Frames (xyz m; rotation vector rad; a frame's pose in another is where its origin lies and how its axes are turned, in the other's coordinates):
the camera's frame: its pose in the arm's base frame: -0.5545 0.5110 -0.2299 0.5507 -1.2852 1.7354
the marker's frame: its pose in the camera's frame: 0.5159 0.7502 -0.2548 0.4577 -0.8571 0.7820
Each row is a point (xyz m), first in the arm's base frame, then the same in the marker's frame.
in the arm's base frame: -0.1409 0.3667 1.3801
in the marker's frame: 0.1055 -1.5367 1.5587
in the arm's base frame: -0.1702 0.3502 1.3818
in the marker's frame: 0.1364 -1.5271 1.5494
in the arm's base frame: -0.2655 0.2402 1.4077
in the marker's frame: 0.2796 -1.4924 1.5612
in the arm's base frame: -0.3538 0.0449 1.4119
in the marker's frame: 0.4622 -1.4054 1.6322
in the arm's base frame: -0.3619 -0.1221 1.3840
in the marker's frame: 0.5600 -1.3130 1.7354
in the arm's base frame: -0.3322 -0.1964 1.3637
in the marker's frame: 0.5776 -1.2699 1.8036
